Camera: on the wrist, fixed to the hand. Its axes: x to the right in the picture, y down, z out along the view.
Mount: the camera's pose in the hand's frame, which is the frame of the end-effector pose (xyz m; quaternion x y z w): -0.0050 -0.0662 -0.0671 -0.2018 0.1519 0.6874 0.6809
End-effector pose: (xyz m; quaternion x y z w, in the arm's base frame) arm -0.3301 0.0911 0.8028 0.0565 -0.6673 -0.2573 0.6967
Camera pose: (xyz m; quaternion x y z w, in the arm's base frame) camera -0.2844 0.0185 0.7634 -0.5217 -0.3354 0.1776 0.7640
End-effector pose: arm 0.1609 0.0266 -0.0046 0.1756 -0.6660 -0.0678 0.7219
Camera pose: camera 0.2355 -0.0223 -0.0355 -0.4736 -0.4508 0.3423 0.6747
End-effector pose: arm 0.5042 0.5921 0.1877 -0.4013 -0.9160 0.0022 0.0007
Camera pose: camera 0.4591 0.5438 0.2551 -0.9034 -0.3482 -0.2438 0.0571
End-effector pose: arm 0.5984 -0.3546 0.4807 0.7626 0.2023 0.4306 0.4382
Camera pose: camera 0.5443 -0.2895 0.4390 0.5045 -0.4068 0.7511 0.1255
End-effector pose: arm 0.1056 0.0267 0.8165 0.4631 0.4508 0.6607 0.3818
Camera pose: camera 0.0486 0.0258 0.7413 -0.4478 0.0867 -0.8737 0.1692
